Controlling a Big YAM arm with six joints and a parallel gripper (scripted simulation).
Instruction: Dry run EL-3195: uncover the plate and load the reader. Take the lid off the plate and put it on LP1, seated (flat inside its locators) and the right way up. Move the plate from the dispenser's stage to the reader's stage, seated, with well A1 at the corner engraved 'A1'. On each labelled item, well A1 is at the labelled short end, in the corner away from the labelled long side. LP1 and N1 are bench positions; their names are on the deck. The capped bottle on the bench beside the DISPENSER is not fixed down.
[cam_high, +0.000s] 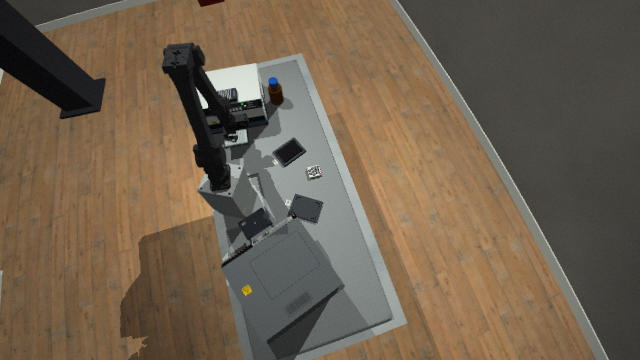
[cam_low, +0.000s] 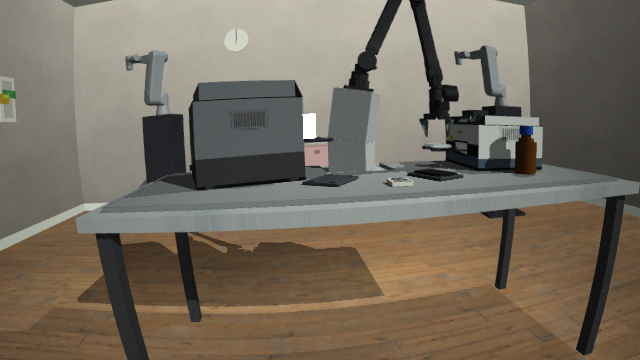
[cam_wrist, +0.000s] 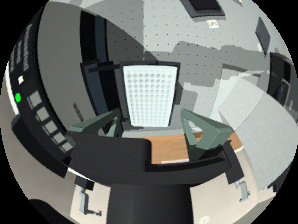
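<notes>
My hand is 5 cm above the lidded plate. From my hand the other things lie so: brown capped bottle: 29 cm to the left, 26 cm ahead, 2 cm below.
</notes>
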